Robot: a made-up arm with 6 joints. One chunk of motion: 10 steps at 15 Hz.
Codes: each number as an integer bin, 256 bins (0 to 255) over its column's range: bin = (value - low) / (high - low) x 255, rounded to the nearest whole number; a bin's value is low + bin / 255 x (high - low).
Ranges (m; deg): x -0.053..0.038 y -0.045..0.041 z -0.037..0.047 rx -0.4..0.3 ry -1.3..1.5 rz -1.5..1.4
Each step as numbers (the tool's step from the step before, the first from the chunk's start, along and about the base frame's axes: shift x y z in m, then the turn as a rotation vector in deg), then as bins.
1 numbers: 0.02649 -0.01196 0.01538 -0.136 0.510 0.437
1 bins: 223 98 159 96 165 170
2 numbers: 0.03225 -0.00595 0.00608 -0.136 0.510 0.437
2 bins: 239 116 131 96 165 170
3 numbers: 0.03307 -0.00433 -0.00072 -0.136 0.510 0.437
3 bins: 241 121 110 96 165 170
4 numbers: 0.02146 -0.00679 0.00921 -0.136 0.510 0.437
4 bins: 209 113 140 96 165 170
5 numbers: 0.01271 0.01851 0.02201 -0.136 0.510 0.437
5 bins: 184 188 179 96 165 170
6 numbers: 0.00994 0.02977 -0.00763 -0.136 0.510 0.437
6 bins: 176 222 89 96 165 170
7 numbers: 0.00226 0.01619 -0.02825 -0.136 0.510 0.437
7 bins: 155 181 27 96 165 170
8 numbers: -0.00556 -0.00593 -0.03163 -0.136 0.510 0.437
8 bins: 133 116 16 96 165 170
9 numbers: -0.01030 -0.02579 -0.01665 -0.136 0.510 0.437
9 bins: 120 57 62 96 165 170
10 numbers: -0.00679 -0.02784 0.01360 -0.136 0.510 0.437
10 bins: 129 51 154 96 165 170
